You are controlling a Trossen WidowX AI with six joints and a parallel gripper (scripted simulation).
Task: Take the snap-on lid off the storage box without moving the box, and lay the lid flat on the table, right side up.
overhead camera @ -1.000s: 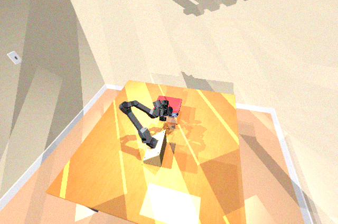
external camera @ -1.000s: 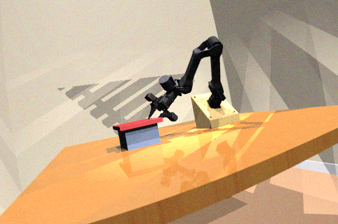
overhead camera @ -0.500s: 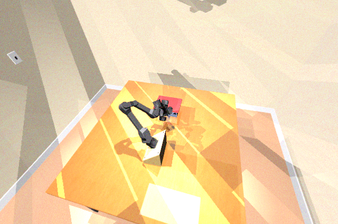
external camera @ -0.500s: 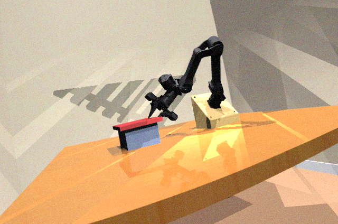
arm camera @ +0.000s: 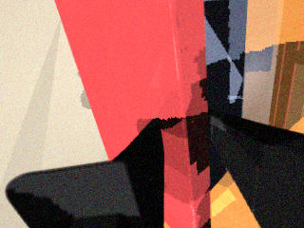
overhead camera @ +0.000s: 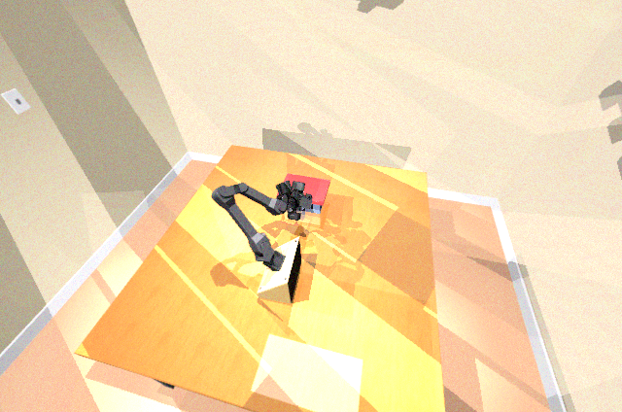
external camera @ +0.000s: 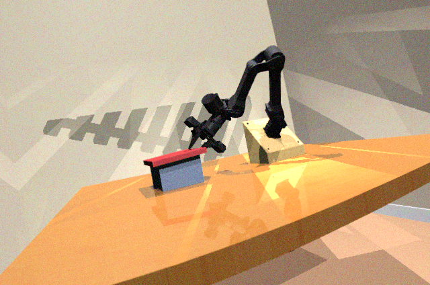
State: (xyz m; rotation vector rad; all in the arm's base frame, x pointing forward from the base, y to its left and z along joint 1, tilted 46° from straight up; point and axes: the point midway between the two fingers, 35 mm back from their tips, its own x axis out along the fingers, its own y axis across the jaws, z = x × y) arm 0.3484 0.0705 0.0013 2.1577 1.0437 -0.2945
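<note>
Now: the lid 80 mm ahead of my gripper tip and 10 mm to the left of it. From my gripper tip the other things lie so: storage box: 80 mm ahead, 50 mm below, 10 mm to the left.
</note>
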